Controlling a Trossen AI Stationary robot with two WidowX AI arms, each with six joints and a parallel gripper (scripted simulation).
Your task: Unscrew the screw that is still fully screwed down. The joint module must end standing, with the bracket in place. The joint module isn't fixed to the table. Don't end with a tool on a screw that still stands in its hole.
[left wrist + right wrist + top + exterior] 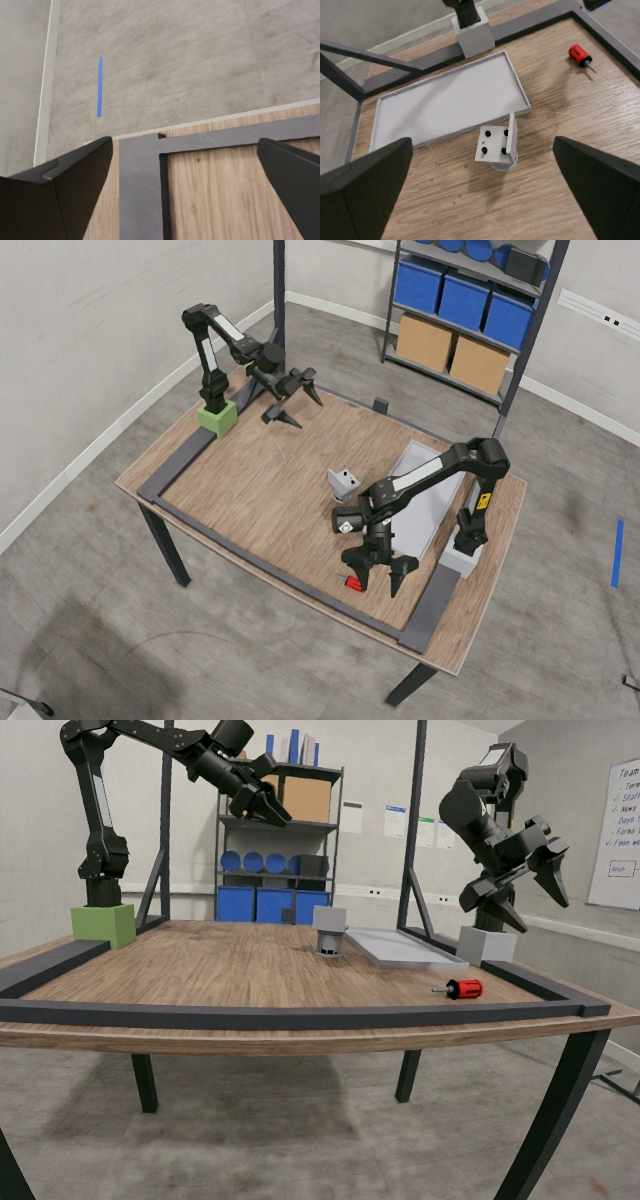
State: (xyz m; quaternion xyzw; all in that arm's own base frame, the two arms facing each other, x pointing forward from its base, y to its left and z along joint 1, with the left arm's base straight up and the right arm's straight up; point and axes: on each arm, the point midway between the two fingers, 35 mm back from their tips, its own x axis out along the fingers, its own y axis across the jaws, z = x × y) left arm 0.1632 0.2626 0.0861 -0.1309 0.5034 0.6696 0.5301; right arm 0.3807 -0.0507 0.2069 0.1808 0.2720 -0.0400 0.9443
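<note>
Right now the red screwdriver is 16 cm below my left hand, 8 cm to the right of it and 3 cm behind it. From my left hand the other things lie so: grey joint module 28 cm behind, 26 cm to the right, 14 cm below; then dark frame rail 30 cm to the right, 16 cm below, 6 cm ahead; then grey bracket 27 cm behind, 26 cm to the right, 10 cm below.
Right now the grey joint module is 2 cm behind my right hand, 14 cm to the left of it and 27 cm below it. Round my right hand: dark frame rail: 32 cm ahead, 10 cm to the left, 28 cm below; then grey bracket: 2 cm behind, 14 cm to the left, 22 cm below; then shallow grey tray: 15 cm behind, 33 cm to the left, 29 cm below.
</note>
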